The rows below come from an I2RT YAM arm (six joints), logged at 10 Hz.
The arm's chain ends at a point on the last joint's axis. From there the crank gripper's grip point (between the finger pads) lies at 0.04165 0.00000 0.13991 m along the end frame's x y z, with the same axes.
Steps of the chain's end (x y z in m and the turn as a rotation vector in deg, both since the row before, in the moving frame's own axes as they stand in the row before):
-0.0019, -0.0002, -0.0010, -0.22, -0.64, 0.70
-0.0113, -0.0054, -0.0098, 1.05, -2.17, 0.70
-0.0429, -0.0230, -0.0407, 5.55, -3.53, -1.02
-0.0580, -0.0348, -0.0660, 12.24, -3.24, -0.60
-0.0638, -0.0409, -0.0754, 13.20, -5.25, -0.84
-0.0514, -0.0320, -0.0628, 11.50, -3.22, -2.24
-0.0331, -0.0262, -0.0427, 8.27, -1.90, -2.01
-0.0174, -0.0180, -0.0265, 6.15, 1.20, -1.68
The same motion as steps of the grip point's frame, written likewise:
-0.0035, 0.0008, -0.0005, -0.22, -0.64, 0.70
-0.0166, -0.0075, -0.0083, 1.05, -2.17, 0.70
-0.0517, -0.0373, -0.0391, 5.55, -3.53, -1.02
-0.0661, -0.0651, -0.0671, 12.24, -3.24, -0.60
-0.0769, -0.0738, -0.0760, 13.20, -5.25, -0.84
-0.0598, -0.0616, -0.0637, 11.50, -3.22, -2.24
-0.0381, -0.0478, -0.0430, 8.27, -1.90, -2.01
-0.0147, -0.0342, -0.0283, 6.15, 1.20, -1.68

